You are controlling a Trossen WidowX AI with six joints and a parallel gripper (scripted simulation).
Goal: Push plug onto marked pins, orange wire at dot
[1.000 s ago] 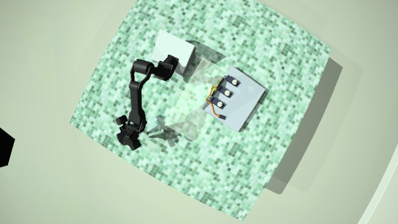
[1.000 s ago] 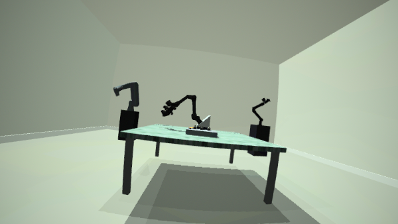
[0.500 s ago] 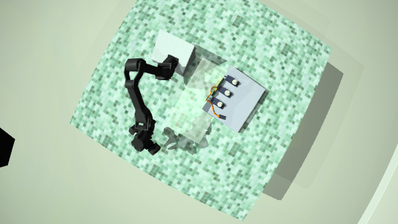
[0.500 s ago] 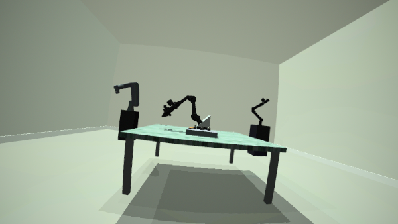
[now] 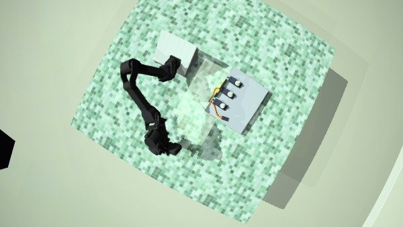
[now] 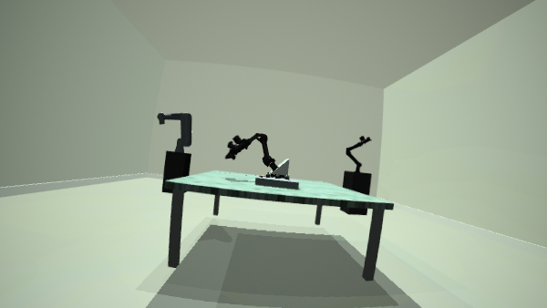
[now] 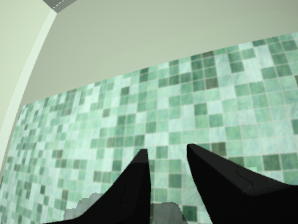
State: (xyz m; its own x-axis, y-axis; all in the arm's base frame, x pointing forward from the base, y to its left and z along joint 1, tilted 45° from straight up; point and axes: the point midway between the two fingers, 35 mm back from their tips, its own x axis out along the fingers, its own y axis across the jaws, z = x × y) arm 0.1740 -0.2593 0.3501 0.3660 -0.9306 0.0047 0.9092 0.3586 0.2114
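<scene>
The yellow band lies 420 mm to the left of my gripper tip, 100 mm ahead of it and 90 mm below it. Round my gripper tip: grey printed holder: 420 mm to the left, 260 mm ahead, 130 mm below.
</scene>
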